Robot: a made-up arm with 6 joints. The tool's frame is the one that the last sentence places.
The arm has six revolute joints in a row. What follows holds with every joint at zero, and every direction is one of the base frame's.
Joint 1 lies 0.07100 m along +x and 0.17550 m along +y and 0.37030 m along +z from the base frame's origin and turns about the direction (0.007, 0.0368, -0.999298).
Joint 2 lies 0.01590 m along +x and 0.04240 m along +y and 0.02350 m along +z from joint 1 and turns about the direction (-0.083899, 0.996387, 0.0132).
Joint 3 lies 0.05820 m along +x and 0.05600 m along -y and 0.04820 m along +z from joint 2 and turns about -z.
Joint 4 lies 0.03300 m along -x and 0.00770 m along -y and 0.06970 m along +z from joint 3 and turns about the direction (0.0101, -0.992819, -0.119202).
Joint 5 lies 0.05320 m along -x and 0.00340 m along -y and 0.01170 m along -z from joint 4 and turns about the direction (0.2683, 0.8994, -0.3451).
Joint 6 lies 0.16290 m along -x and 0.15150 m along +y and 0.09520 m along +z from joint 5 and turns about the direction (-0.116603, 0.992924, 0.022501).
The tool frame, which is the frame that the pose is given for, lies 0.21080 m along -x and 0.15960 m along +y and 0.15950 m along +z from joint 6; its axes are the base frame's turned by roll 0.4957, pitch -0.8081 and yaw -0.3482 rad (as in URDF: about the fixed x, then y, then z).
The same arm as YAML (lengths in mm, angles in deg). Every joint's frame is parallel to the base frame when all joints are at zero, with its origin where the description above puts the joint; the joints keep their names.
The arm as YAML. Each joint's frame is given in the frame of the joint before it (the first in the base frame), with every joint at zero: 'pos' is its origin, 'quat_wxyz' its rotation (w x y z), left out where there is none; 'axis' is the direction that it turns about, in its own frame. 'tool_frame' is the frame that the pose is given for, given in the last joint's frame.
length_unit: mm
angle_unit: deg
joints:
  - joint: joint 1
    pos: [71.0, 175.5, 370.3]
    axis: [0.007, 0.0368, -0.999298]
  - joint: joint 2
    pos: [15.9, 42.4, 23.5]
    axis: [-0.083899, 0.996387, 0.0132]
  - joint: joint 3
    pos: [58.2, -56.0, 48.2]
    axis: "-z"
  - joint: joint 4
    pos: [-33.0, -7.7, 69.7]
    axis: [0.0101, -0.992819, -0.119202]
  - joint: joint 5
    pos: [-53.2, -3.4, -11.7]
    axis: [0.2683, 0.8994, -0.3451]
  - joint: joint 6
    pos: [-162.9, 151.5, 95.2]
    axis: [-0.116603, 0.992924, 0.022501]
tool_frame:
  pos: [-210.8, 159.6, 159.5]
  quat_wxyz: [0.894611, 0.156136, -0.414443, -0.059418]

